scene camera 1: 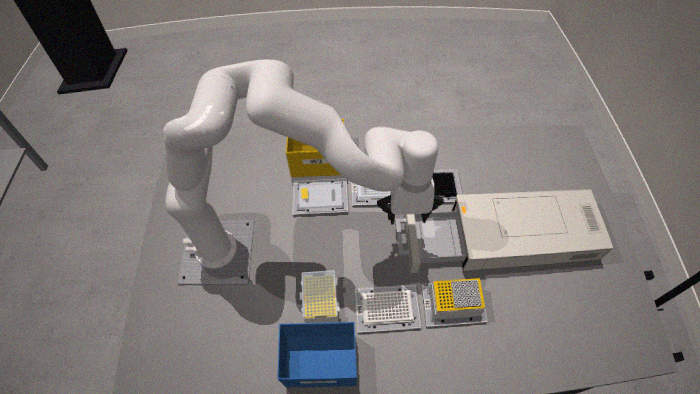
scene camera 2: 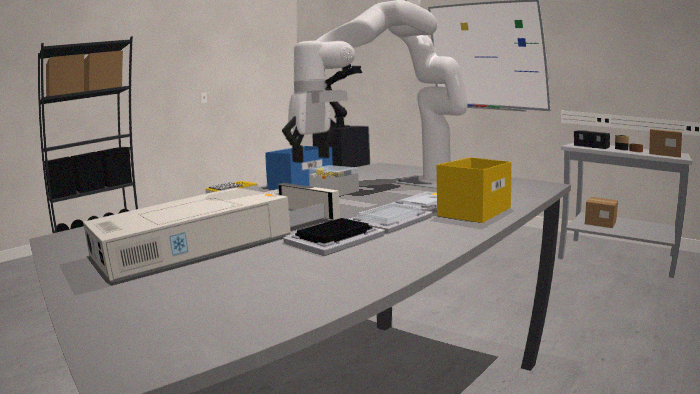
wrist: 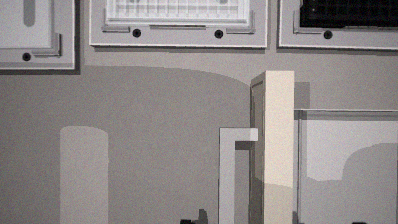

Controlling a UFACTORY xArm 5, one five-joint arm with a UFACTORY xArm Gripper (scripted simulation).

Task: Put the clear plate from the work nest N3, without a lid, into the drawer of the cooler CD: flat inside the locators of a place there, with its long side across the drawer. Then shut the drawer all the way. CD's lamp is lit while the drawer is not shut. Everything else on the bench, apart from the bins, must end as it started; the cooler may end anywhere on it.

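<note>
My gripper [scene camera 2: 311, 159] is visible, as are a black plate [scene camera 2: 336, 230] and a clear plate [scene camera 2: 395, 212]. A beige cooler appears at [scene camera 2: 125, 245] and [scene camera 1: 501, 230], a yellow bin at [scene camera 2: 464, 193] and [scene camera 1: 309, 163]. Also visible: a flat lid [scene camera 1: 315, 195] and a white plate [scene camera 1: 396, 299]; in the wrist view the white plate is out of frame. A blue bin appears at [scene camera 1: 312, 350] and [scene camera 2: 280, 168]; in the wrist view the blue bin is out of frame.
</note>
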